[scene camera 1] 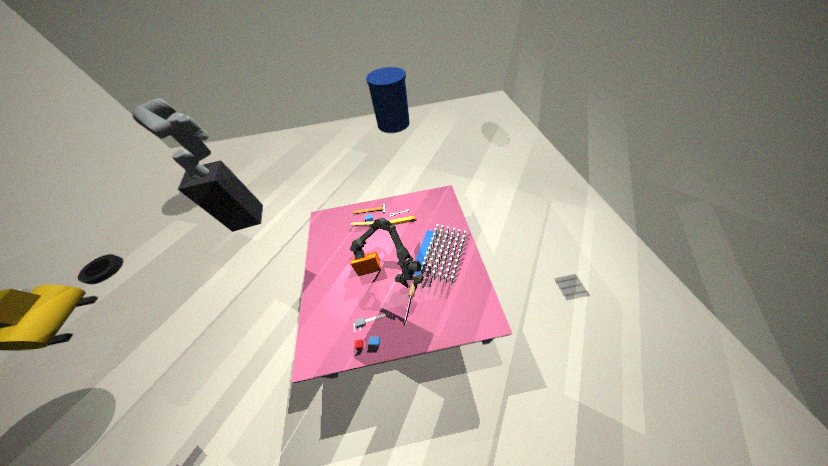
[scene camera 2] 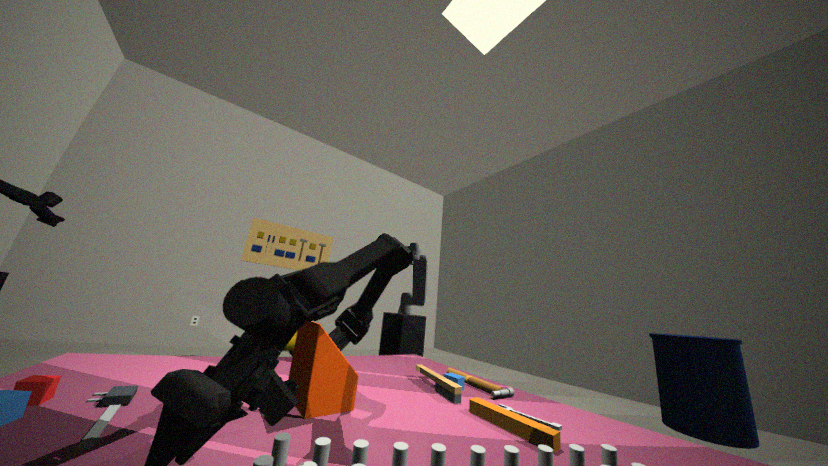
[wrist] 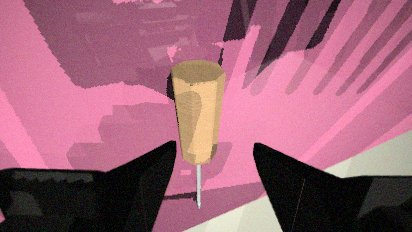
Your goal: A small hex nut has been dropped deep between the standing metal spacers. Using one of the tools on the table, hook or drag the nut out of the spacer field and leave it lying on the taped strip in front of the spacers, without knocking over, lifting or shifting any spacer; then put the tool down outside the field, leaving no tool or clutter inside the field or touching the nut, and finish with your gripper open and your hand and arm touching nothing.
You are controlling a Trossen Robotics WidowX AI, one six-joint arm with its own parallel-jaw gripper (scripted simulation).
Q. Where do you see a flat grey tool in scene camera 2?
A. At 118, 395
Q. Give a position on a thin metal rod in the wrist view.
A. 198, 85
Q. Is the gripper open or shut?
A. Open.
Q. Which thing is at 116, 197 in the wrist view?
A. The gripper.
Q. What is the gripper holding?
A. Nothing.
